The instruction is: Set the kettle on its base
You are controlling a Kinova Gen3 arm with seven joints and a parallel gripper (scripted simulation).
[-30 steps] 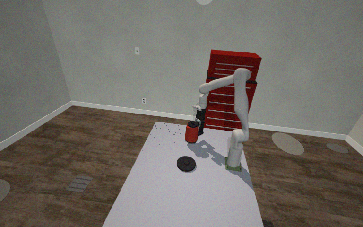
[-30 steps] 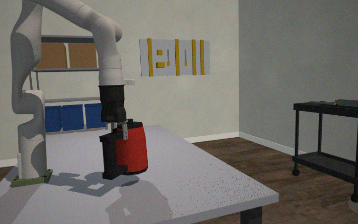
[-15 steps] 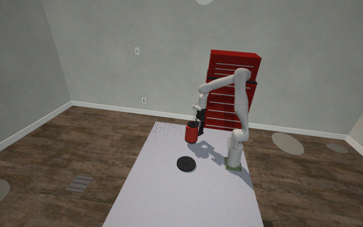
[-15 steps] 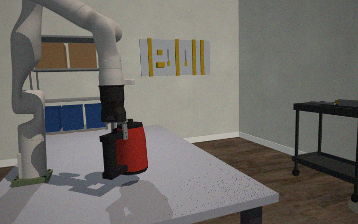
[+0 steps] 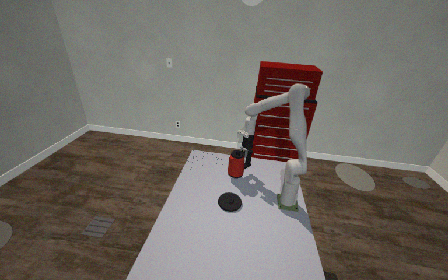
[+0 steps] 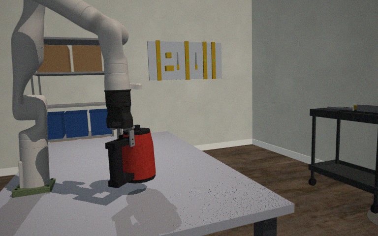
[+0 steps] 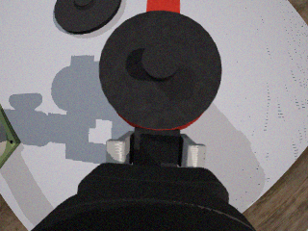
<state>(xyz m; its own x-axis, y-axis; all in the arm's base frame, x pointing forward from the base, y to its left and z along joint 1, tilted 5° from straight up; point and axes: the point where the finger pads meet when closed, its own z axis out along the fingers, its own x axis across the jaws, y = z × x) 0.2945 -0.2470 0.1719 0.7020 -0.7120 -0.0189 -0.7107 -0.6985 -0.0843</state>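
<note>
My hand is 5 cm above the red kettle, 2 cm to the right of it and 2 cm short of it. The rest, counted from my hand: round black base (29 cm to the left, 18 cm below, 7 cm ahead).
</note>
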